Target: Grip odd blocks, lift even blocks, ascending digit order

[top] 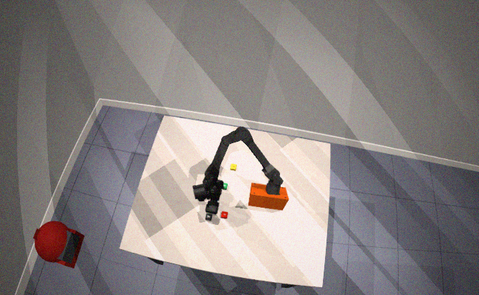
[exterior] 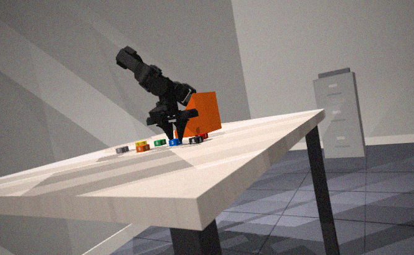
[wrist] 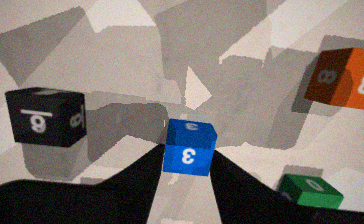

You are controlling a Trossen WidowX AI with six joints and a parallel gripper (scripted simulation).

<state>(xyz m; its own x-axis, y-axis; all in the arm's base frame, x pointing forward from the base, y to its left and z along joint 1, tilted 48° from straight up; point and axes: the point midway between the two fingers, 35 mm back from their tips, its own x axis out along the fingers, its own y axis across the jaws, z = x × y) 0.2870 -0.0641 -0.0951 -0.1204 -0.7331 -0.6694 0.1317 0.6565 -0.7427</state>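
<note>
Right now my gripper tip is 10 mm short of the blue block. The rest, counted from my gripper tip: green block 40 mm behind, 100 mm to the right; red block 60 mm behind, 70 mm to the left; black block 30 mm ahead, 90 mm to the left.
</note>
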